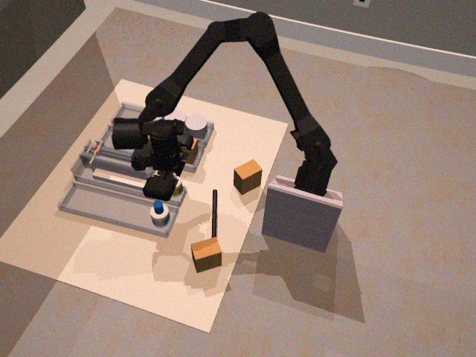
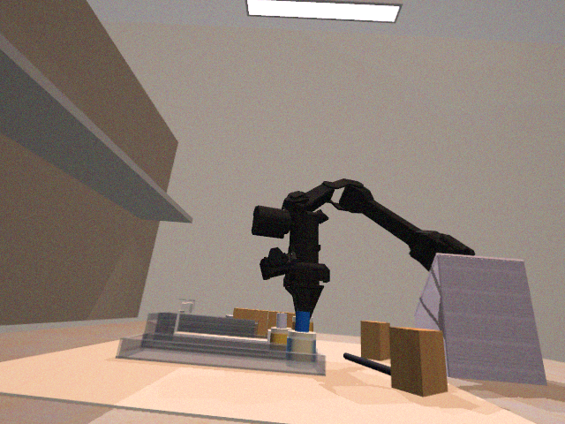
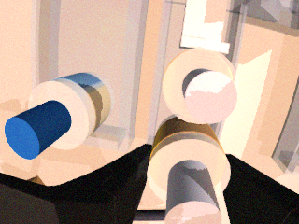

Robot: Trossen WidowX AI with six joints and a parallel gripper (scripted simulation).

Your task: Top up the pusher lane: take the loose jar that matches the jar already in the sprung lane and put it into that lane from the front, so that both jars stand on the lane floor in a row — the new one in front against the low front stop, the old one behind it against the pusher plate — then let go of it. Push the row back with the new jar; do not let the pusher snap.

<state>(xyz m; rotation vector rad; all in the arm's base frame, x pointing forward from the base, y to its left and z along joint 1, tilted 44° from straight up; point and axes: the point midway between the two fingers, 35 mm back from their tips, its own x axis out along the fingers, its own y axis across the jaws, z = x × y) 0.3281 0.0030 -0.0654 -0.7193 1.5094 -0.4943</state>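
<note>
My gripper tip is 8 cm to the right of the blue-lidded jar and 1 cm above it. The rest, counted from my gripper tip: black rod 11 cm behind, 1 cm to the left, 5 cm below.
</note>
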